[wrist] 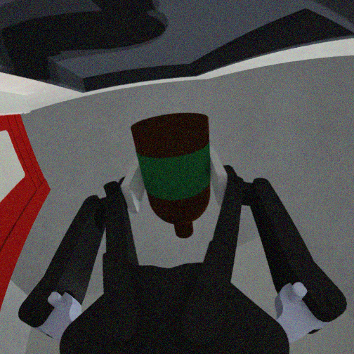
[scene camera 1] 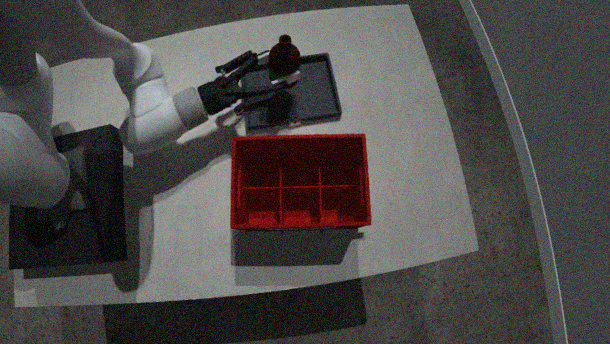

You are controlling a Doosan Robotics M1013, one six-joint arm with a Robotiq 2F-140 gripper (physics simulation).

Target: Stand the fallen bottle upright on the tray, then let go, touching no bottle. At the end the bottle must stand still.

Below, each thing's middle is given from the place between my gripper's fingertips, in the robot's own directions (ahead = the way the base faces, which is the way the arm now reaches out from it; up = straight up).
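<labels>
Brown bottle (scene camera 1: 284, 58), 20 mm behind my hand, 20 mm above it.
</labels>
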